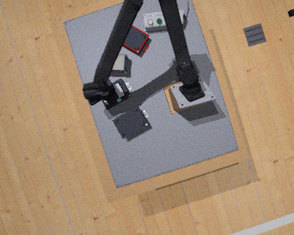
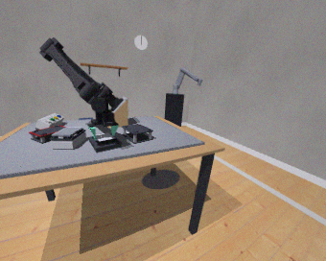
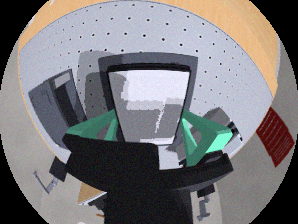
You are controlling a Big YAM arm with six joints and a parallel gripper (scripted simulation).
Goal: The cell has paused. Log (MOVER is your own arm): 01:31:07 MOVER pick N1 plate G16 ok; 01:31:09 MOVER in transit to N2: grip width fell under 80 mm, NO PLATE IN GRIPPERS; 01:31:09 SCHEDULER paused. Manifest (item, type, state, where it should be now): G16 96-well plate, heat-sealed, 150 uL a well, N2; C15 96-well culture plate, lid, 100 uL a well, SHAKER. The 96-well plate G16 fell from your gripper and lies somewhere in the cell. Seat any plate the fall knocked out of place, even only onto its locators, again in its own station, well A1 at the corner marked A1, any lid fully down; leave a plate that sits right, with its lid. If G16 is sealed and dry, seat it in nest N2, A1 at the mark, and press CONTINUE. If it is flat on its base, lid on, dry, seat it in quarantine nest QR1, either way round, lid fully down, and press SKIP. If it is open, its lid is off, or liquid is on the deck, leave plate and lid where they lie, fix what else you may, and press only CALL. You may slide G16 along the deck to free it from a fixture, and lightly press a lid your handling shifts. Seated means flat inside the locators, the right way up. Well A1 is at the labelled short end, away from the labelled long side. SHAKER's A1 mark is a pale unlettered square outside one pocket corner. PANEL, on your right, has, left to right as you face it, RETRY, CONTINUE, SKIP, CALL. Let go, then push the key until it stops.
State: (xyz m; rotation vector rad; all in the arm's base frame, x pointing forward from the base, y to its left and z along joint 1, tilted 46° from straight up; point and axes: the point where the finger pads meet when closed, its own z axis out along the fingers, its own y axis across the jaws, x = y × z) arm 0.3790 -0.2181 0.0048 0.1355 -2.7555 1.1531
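My gripper is now right at the plate G16. The rest, counted from my hand: red-framed nest: 22 cm behind, 26 cm to the right; lidded plate: 7 cm behind, 16 cm to the right, 2 cm above.
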